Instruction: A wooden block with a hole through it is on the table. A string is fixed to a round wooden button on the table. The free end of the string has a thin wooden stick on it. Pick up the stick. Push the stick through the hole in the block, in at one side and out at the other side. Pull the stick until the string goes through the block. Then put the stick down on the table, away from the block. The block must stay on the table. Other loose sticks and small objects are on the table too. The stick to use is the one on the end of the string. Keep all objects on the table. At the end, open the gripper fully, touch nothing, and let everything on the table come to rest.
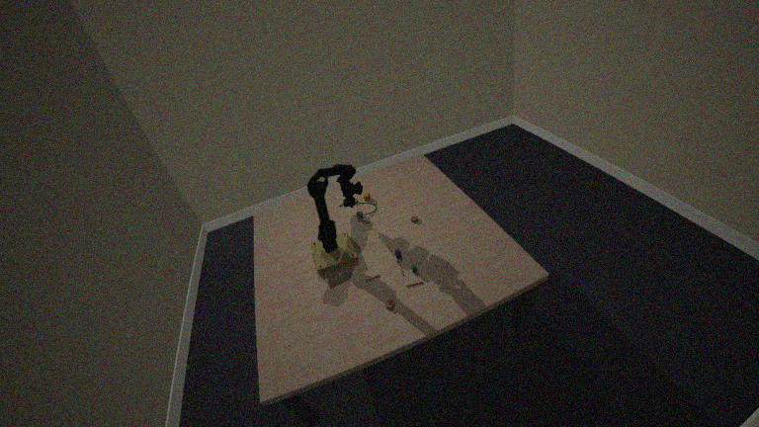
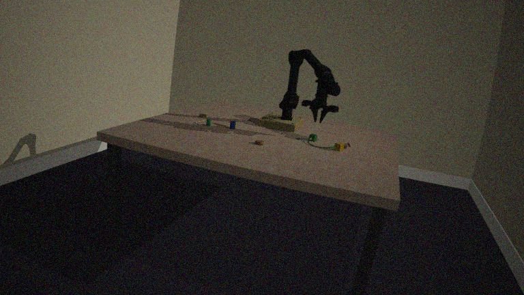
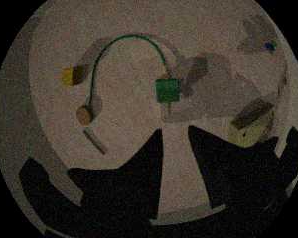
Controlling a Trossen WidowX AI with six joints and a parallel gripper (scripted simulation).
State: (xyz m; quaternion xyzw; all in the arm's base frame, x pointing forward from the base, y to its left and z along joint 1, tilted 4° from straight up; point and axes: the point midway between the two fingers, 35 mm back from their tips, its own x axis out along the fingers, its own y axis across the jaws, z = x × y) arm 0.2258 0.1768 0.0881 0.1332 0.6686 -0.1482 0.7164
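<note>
My gripper tip is 8 cm above the green block, 2 cm short of it and 1 cm to the left of it. The rest, counted from my gripper tip: yellow block (14 cm ahead, 12 cm to the left, 7 cm below); blue cylinder (43 cm to the right, 7 cm below, 3 cm ahead); green cylinder (56 cm to the right, 7 cm below, 4 cm ahead).
</note>
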